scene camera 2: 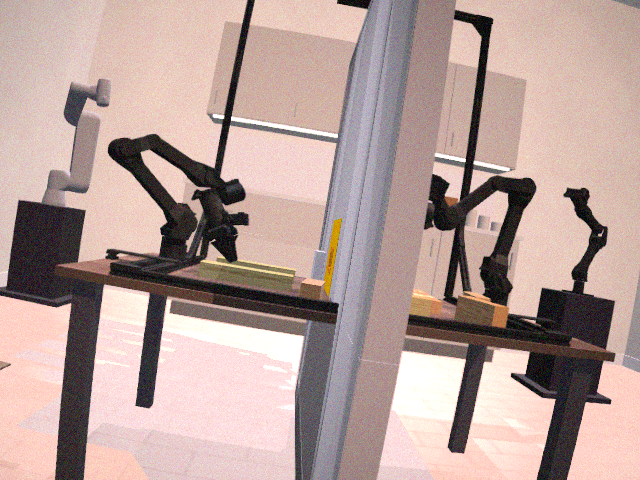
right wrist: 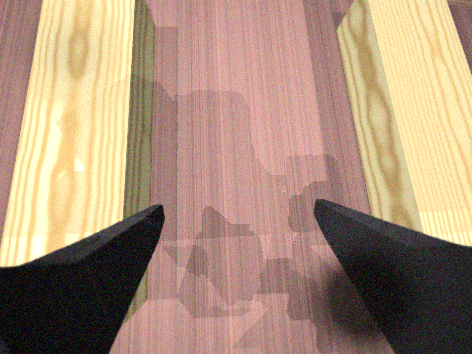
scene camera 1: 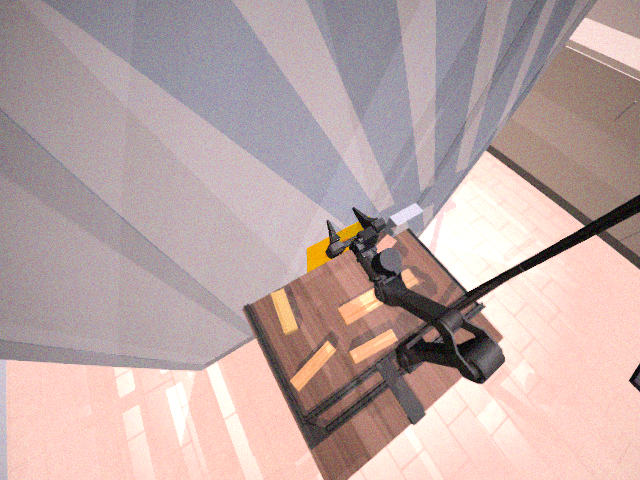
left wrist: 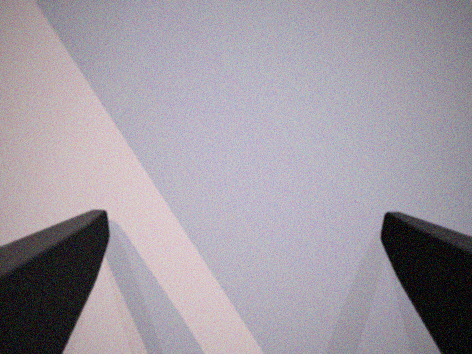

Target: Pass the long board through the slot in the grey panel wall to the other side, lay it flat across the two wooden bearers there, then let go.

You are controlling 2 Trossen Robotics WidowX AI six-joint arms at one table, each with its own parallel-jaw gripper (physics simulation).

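Where they show: left gripper, fingertip midpoint: (scene camera 1: 340, 213) (left wrist: 248, 224); right gripper, fingertip midpoint: (scene camera 2: 234, 261) (right wrist: 240, 208); left arm's base, origin of the base link: (scene camera 1: 404, 358); right arm's base, origin of the base link: (scene camera 2: 171, 259).
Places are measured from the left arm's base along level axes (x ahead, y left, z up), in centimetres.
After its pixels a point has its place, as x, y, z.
My left gripper (scene camera 1: 341, 215) @[43.2, 0.0, 28.7] (left wrist: 248, 224) @[43.2, 0.0, 28.7] is open and empty, its fingers pointing at the grey panel wall (scene camera 1: 232, 129) @[43.2, 22.7, 63.9] (scene camera 2: 379, 206) @[48.2, 69.0, 18.3] (left wrist: 300, 125) @[43.2, -1.6, 31.9]. A wooden piece (scene camera 1: 358, 306) @[21.7, 3.3, 1.4], perhaps the long board, lies on the table below and behind it, partly hidden by the arm. My right gripper (scene camera 2: 231, 258) @[74.8, -5.2, 1.9] (right wrist: 240, 208) @[74.8, -5.2, 1.9] is open and empty, low over the table at the left of scene camera 2. Two pale bearers lie side by side there: one bearer (right wrist: 75, 125) @[69.1, -15.1, 1.9] left of the fingers, the other bearer (right wrist: 425, 100) @[68.1, 8.1, 1.9] right of them. The slot opening cannot be made out.
A yellow plate (scene camera 1: 317, 254) @[43.2, 7.3, 9.7] (scene camera 2: 334, 253) @[48.3, 7.8, 9.2] is at the wall near the table. Other wooden blocks (scene camera 1: 284, 311) @[33.3, 26.3, 3.1] (scene camera 1: 312, 365) @[14.3, 26.8, 4.4] (scene camera 1: 373, 346) @[8.6, 7.7, 4.4] lie on the left arm's side. A small block (scene camera 2: 312, 288) @[53.6, 30.3, 1.6] stands beside the wall on the right arm's side. Dark rails edge the table (scene camera 2: 77, 268) @[102.4, 37.6, -1.9].
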